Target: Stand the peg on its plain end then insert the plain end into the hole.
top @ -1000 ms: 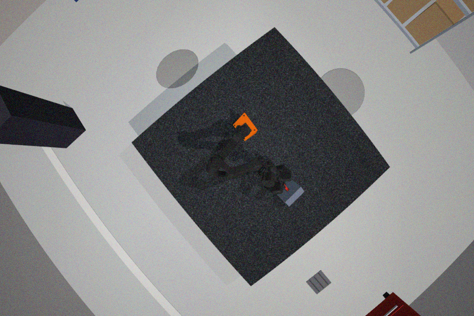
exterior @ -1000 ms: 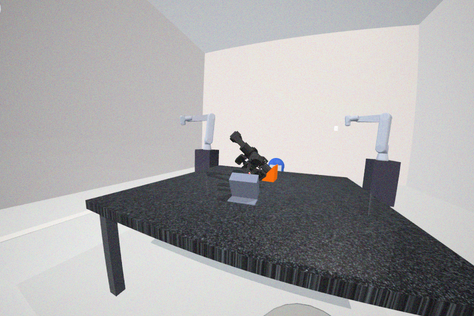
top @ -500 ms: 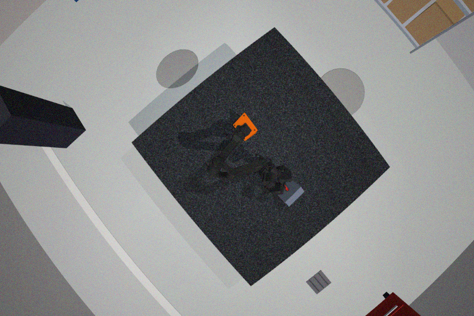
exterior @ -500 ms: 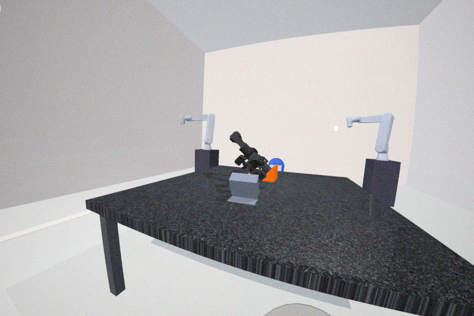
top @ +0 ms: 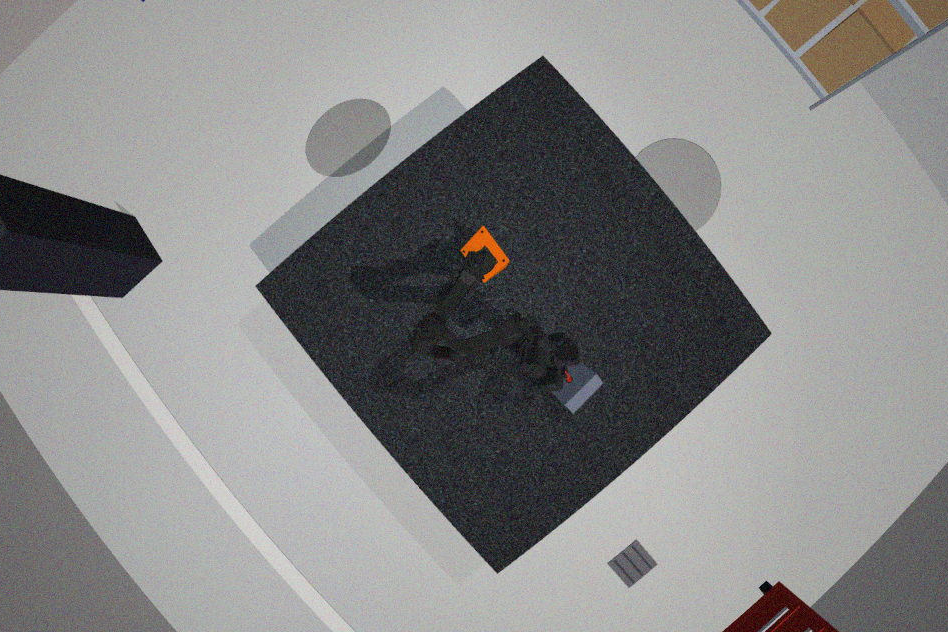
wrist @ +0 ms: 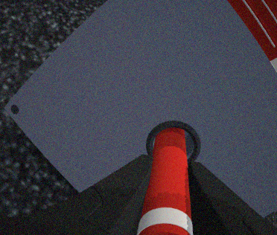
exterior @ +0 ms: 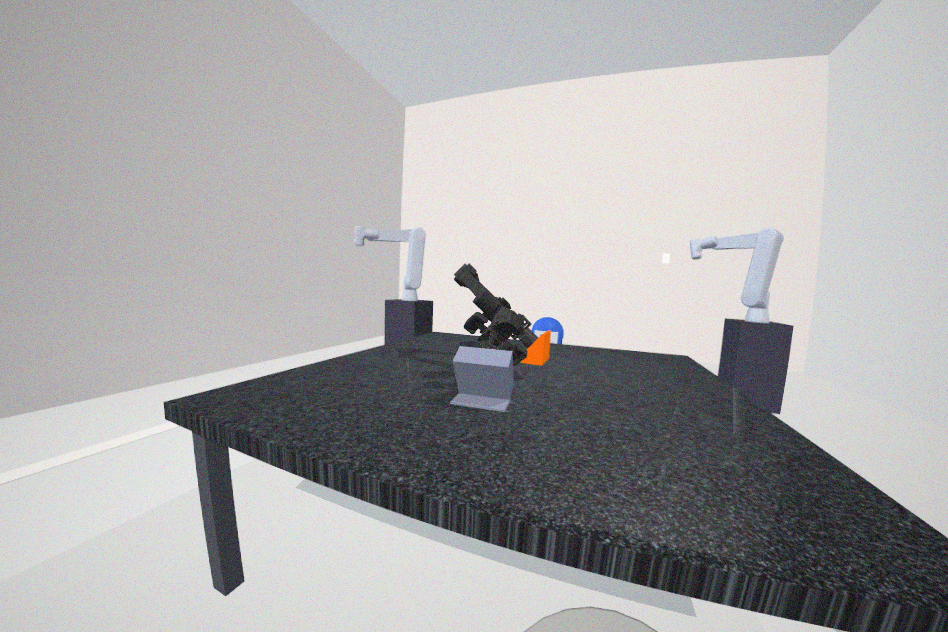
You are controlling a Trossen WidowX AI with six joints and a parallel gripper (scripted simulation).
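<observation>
The red peg lies 10 mm behind my gripper tip and 10 mm above it. The rest, counted from my gripper tip: sloped panel: 40 mm ahead, 20 mm below.
</observation>
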